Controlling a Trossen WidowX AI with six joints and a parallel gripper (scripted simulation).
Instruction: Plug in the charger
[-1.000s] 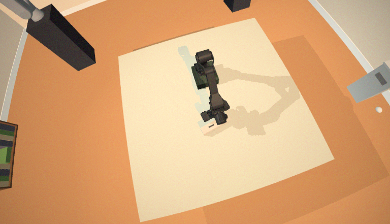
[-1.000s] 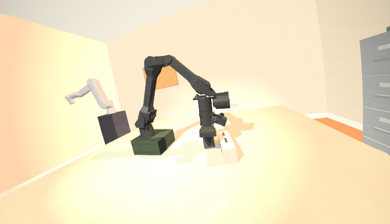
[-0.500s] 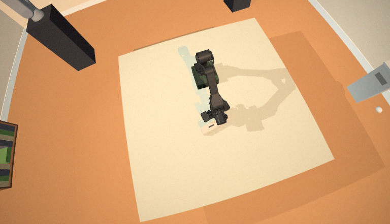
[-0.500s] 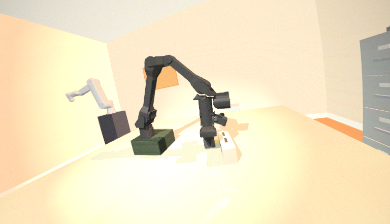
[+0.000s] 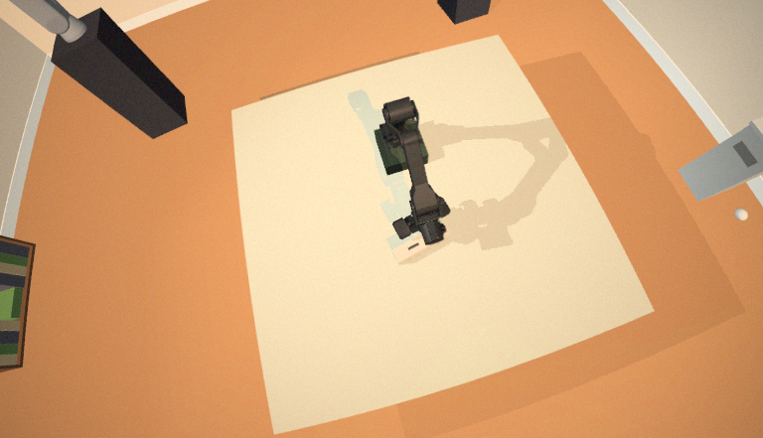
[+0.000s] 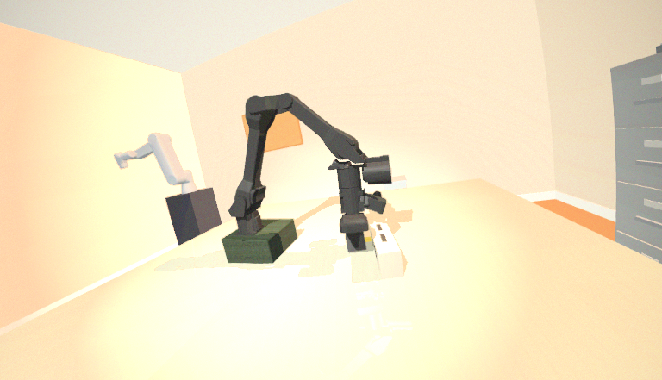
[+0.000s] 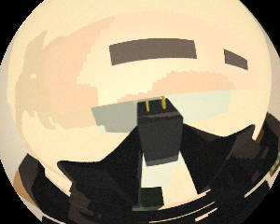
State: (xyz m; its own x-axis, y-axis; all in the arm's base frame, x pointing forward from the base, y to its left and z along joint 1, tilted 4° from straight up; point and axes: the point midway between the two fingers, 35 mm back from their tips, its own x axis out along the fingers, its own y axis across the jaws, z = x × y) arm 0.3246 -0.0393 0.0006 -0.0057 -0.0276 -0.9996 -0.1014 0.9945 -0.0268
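Right now the dark grey charger is 2 cm ahead of my gripper tip and 1 cm above it.
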